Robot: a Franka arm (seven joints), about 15 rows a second.
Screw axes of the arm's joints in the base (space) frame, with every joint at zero. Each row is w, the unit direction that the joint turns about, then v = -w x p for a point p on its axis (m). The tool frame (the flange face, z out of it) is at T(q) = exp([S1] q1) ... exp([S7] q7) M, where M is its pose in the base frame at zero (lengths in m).
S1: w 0 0 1 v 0 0 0
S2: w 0 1 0 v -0.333 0 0
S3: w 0 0 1 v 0 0 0
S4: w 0 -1 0 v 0.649 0 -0.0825
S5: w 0 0 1 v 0 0 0
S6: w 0 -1 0 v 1.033 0 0
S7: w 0 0 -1 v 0 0.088 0
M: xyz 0.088 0 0.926 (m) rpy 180 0 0 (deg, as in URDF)
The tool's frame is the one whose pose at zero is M.
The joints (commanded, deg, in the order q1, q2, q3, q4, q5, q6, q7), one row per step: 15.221 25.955 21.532 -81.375 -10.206 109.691 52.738; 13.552 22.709 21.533 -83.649 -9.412 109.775 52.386; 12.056 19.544 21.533 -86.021 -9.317 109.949 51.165; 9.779 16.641 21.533 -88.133 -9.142 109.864 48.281; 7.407 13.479 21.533 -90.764 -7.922 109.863 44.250; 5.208 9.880 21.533 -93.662 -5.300 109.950 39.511; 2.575 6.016 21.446 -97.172 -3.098 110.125 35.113; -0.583 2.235 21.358 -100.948 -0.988 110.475 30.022; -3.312 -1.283 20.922 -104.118 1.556 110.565 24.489; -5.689 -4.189 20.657 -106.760 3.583 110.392 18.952; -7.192 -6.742 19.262 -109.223 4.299 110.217 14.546; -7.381 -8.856 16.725 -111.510 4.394 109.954 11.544; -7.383 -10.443 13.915 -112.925 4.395 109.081 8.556
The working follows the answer.
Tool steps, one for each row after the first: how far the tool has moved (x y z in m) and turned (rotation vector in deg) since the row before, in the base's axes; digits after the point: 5 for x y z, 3 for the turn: -0.00306 -0.01838 0.01822 0.185 -0.908 -1.180; -0.00456 -0.01714 0.01576 -0.515 -1.245 0.014; -0.00034 -0.02492 0.01381 -0.768 -0.964 0.784; -0.00363 -0.02465 0.01144 -0.283 -0.304 1.596; -0.00839 -0.02113 0.01280 0.771 0.011 2.129; -0.00895 -0.02630 0.00910 0.230 -0.067 1.336; -0.00827 -0.03080 0.00494 0.036 -0.033 1.434; -0.00883 -0.02853 0.00600 0.532 -0.070 1.758; -0.00878 -0.02334 0.00357 0.231 0.010 2.353; -0.00736 -0.02701 0.00173 -0.609 -0.102 1.242; -0.00728 -0.02642 -0.00047 -0.650 0.224 0.166; -0.00610 -0.02698 0.00144 -0.360 0.502 0.159
Tool pose at each row, in the base's axes (x y z in m, rotation vector in deg; rounded; the steps above come from the unrounded poses): 0.58829 0.36771 0.45881 -175.827 23.474 -5.194; 0.58523 0.34934 0.47703 -175.267 25.222 -6.580; 0.58067 0.33220 0.49279 -175.522 25.168 -8.611; 0.58034 0.30728 0.50660 -176.195 23.952 -10.262; 0.57670 0.28263 0.51803 -176.633 21.479 -10.756; 0.56831 0.26150 0.53083 -176.121 18.177 -10.491; 0.55936 0.23520 0.53993 -176.006 16.113 -10.491; 0.55109 0.20440 0.54487 -176.072 13.903 -10.473; 0.54226 0.17587 0.55087 -175.627 11.207 -10.405; 0.53348 0.15253 0.55445 -175.461 7.605 -10.227; 0.52611 0.12552 0.55618 -176.058 5.660 -10.385; 0.51883 0.09910 0.55571 -176.730 5.374 -10.100; 0.51273 0.07212 0.55714 -177.145 5.128 -9.355

